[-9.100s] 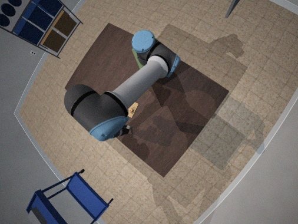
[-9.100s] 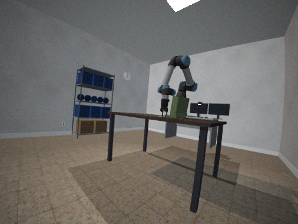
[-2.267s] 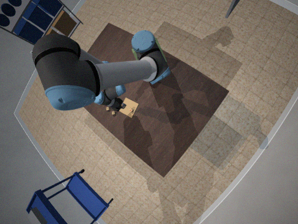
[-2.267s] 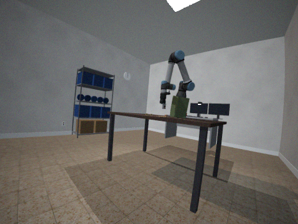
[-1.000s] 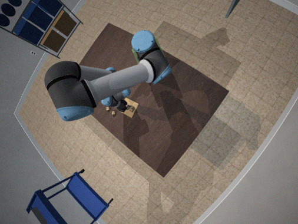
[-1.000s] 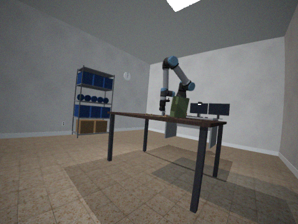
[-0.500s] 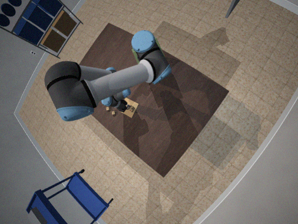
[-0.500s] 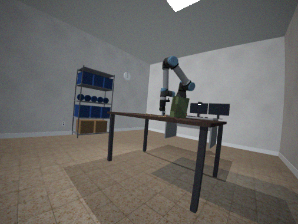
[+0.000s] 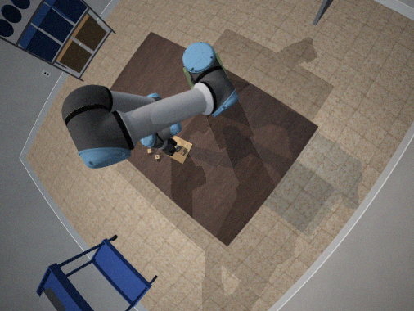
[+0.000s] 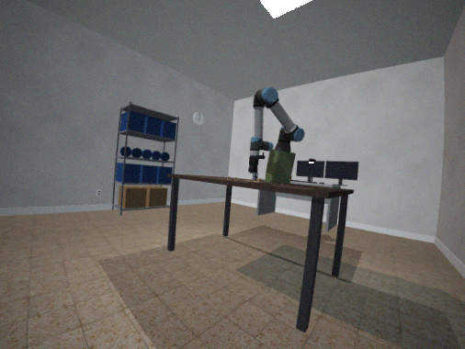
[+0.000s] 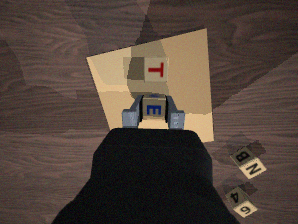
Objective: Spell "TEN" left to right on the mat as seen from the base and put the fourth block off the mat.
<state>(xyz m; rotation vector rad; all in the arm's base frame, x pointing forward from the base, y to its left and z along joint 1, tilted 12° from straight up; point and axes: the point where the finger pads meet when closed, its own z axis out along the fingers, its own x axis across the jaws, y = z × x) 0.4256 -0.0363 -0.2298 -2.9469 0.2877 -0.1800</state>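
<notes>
Now: the tan mat 2 cm below my hand. The rest, counted from my hand: N block 11 cm ahead, 10 cm to the right, 1 cm below.
</notes>
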